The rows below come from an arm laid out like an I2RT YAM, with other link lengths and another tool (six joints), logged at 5 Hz.
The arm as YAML. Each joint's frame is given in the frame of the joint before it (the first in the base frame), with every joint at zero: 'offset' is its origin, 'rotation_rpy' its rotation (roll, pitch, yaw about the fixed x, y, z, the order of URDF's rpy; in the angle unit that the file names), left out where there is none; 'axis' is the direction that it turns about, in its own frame. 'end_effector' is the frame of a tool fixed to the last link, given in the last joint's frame.
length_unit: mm
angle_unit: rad
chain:
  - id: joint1
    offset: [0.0, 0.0, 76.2]
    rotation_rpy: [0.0, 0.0, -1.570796]
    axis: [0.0, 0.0, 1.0]
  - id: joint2
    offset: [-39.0, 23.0, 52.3]
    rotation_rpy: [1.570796, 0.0, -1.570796]
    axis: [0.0, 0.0, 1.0]
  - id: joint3
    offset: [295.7, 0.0, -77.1]
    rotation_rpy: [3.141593, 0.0, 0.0]
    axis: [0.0, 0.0, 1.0]
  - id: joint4
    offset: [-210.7, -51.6, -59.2]
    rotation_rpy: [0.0, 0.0, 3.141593]
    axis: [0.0, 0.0, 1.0]
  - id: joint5
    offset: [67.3, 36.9, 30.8]
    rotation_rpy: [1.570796, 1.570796, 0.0]
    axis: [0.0, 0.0, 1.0]
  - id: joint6
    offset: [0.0, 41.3, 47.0]
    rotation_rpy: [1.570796, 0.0, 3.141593]
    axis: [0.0, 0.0, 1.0]
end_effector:
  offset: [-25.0, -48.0, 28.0]
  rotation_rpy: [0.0, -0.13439, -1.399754]
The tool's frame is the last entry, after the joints.
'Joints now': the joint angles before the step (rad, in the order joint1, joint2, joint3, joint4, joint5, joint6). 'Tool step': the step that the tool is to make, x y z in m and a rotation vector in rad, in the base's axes. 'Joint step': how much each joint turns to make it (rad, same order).
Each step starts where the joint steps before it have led.
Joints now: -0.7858 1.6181 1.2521 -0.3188 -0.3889 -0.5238
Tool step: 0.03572 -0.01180 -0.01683 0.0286 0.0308 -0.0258
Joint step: 0.0556 0.1183 0.0733 0.0224 0.0627 0.0554
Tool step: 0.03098 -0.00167 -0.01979 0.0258 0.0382 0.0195
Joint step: 0.0515 0.1027 0.0632 -0.0007 0.0273 0.0184
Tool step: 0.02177 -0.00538 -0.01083 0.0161 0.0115 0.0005
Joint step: 0.0249 0.0771 0.0649 -0.0006 0.0140 0.0217
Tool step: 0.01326 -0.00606 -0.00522 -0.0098 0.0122 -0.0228
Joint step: 0.0126 0.0458 0.0496 -0.0040 0.0361 0.0139
